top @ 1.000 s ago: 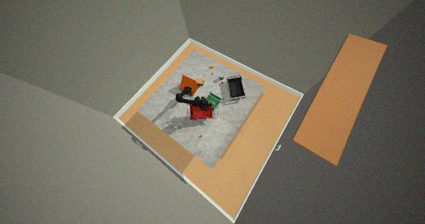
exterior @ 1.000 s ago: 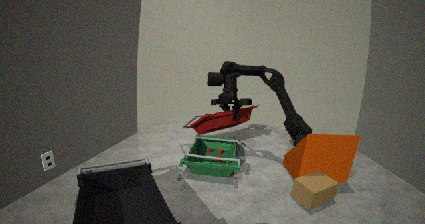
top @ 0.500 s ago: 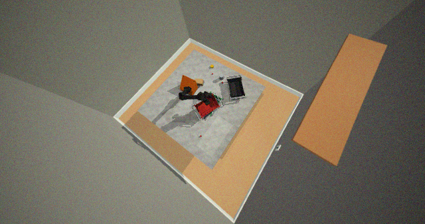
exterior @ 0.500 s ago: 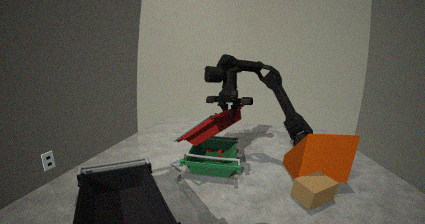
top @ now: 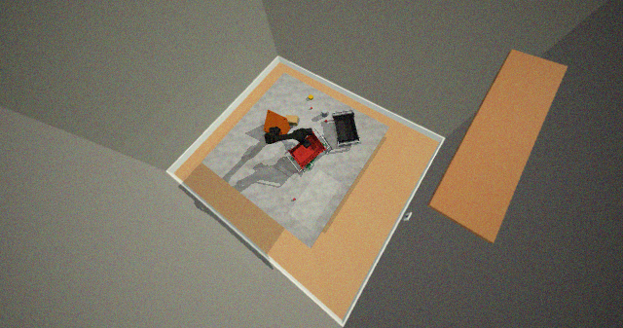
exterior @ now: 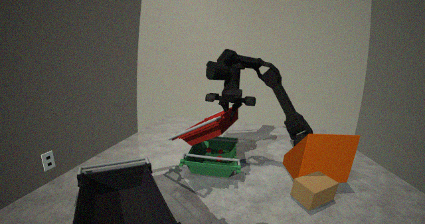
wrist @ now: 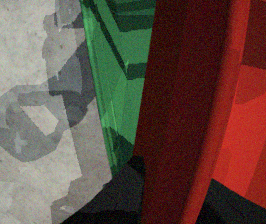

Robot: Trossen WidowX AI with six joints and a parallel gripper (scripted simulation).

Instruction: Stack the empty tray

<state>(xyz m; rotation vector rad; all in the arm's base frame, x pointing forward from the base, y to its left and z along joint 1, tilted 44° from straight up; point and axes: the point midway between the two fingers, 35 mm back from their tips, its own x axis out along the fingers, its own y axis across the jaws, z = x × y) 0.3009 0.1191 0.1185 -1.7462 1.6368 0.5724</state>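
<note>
Right now my gripper tip is 8 cm short of the red tray, 2 cm to the left of it and 1 cm above it. Round my gripper tip: tan box 30 cm behind, 18 cm to the left, 15 cm below; red cube 21 cm ahead, 41 cm to the right, 17 cm below; yellow piece 32 cm behind, 52 cm to the left, 17 cm below.
</note>
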